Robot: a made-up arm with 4 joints. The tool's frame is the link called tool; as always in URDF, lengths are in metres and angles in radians. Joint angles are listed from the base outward. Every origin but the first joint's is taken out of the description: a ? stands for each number. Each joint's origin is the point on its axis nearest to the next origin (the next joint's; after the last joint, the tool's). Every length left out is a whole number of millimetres.
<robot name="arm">
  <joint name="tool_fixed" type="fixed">
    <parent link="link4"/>
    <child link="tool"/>
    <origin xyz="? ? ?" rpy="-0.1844 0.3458 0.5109"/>
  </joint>
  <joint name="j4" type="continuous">
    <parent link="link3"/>
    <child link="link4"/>
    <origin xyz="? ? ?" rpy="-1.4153 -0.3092 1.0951"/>
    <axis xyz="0 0 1"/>
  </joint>
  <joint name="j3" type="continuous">
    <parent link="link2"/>
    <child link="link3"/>
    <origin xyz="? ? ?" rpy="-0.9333 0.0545 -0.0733"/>
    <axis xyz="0 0 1"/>
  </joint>
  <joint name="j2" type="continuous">
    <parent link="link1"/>
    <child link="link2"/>
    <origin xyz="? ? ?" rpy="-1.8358 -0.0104 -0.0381"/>
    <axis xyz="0 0 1"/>
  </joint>
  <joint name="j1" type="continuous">
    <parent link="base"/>
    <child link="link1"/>
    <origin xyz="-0.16 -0.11 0.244" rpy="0 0 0"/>
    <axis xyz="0 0 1"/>
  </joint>
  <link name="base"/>
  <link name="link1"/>
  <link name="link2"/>
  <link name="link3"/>
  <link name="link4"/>
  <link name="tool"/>
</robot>
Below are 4 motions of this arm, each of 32 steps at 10 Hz.
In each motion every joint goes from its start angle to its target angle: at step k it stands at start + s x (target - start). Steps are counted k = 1, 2, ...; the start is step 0. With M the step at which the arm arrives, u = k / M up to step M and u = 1 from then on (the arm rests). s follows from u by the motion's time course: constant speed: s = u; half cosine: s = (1 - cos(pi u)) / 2; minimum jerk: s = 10 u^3 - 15 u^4 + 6 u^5.
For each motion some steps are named. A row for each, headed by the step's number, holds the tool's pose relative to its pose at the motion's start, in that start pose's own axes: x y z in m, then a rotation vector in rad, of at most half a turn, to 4 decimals.
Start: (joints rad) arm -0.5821 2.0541 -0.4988 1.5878
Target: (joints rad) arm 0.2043 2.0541 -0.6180 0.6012
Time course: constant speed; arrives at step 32
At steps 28, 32:
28: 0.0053 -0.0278 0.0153 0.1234 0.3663 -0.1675
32: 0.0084 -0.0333 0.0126 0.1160 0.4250 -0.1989

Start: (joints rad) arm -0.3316 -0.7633 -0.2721 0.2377
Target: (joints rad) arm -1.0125 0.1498 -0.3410 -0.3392
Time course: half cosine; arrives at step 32
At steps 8, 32:
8: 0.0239 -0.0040 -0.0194 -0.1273 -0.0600 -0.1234
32: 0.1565 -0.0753 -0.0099 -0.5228 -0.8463 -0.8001

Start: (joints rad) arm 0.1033 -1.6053 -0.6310 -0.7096
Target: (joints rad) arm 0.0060 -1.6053 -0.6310 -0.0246
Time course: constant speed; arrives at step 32
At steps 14, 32:
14: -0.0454 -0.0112 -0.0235 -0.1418 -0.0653 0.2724
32: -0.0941 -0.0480 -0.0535 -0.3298 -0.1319 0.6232

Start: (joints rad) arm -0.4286 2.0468 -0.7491 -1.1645
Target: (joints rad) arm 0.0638 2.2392 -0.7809 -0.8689
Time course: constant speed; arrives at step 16
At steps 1, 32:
1: -0.0031 -0.0006 -0.0024 -0.0196 -0.0281 0.0250
32: -0.0355 -0.0271 -0.0479 -0.3310 -0.4340 0.4093

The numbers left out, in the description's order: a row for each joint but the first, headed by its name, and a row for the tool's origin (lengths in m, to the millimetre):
tool: -0.1 0.14 0
j4: 0.031 0.021 0
j3: -0.02 -0.001 0
j2: 0.021 0.071 0

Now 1 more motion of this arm.
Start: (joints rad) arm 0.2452 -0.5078 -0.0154 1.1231
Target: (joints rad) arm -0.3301 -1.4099 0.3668 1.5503
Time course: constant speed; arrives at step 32
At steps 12, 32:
12: -0.0508 -0.0282 -0.0429 -0.1499 -0.3248 0.3244
32: -0.0802 -0.1150 -0.1207 -0.3770 -0.8283 0.8468

